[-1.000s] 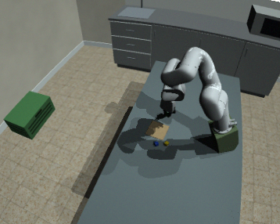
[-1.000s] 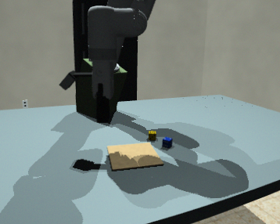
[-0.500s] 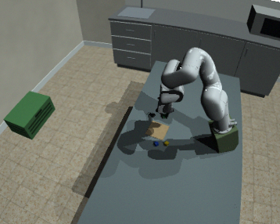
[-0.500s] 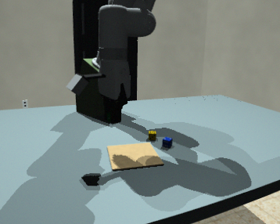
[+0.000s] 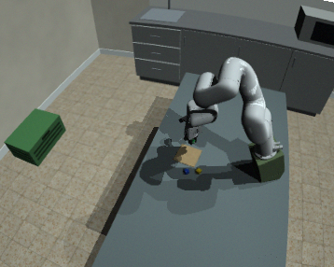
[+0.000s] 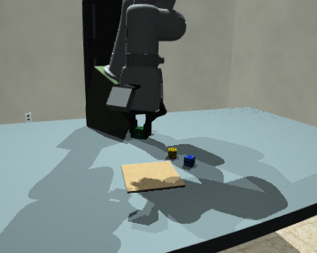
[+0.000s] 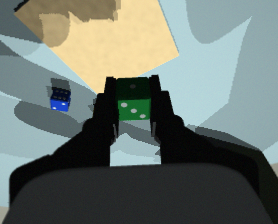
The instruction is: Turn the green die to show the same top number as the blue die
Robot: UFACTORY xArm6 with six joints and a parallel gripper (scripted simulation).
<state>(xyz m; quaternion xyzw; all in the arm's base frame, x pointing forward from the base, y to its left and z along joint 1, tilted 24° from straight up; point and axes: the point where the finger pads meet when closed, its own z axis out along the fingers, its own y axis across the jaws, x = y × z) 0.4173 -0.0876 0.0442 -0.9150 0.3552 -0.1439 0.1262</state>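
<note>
My hand is 12 cm above the tan mat, 2 cm to the right of it and 2 cm short of it. Also, from my hand: green die (1 cm below); yellow die (13 cm to the left, 11 cm below, 7 cm behind); blue die (15 cm to the left, 11 cm below).
</note>
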